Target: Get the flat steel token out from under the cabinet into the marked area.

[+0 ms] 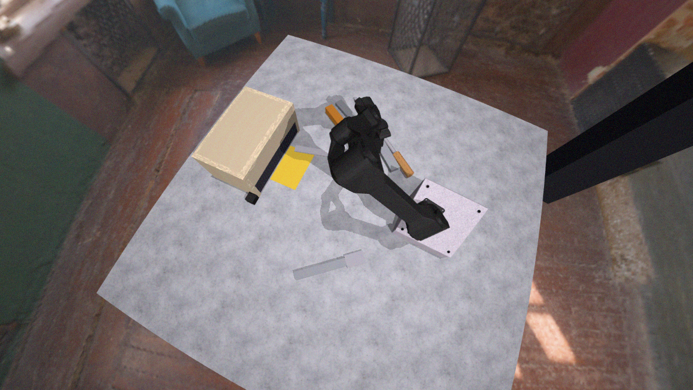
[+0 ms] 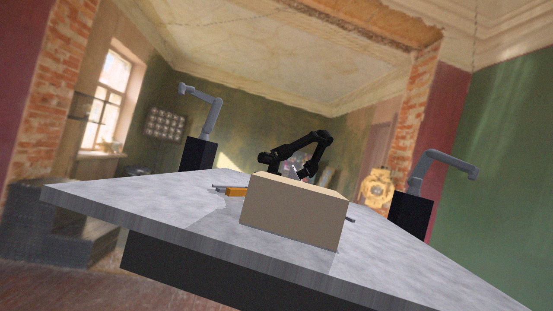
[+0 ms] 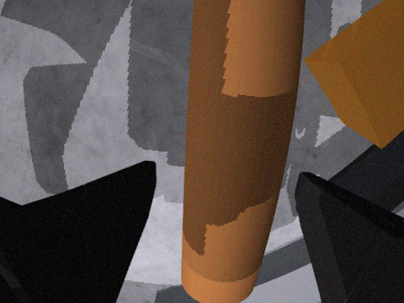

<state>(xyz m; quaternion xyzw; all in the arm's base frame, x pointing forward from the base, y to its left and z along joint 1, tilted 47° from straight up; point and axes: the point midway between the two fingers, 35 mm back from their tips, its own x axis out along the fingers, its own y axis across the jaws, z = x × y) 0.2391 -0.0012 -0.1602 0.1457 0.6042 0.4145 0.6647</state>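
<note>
The grey bar is 6 cm to the right of my gripper tip and 4 cm behind it. Also, from my gripper tip: flat grey token 37 cm ahead, 19 cm to the left, 1 cm below; then orange bar 15 cm ahead, 7 cm to the right, 1 cm above; then black-handled tool 8 cm to the right, 8 cm ahead.
</note>
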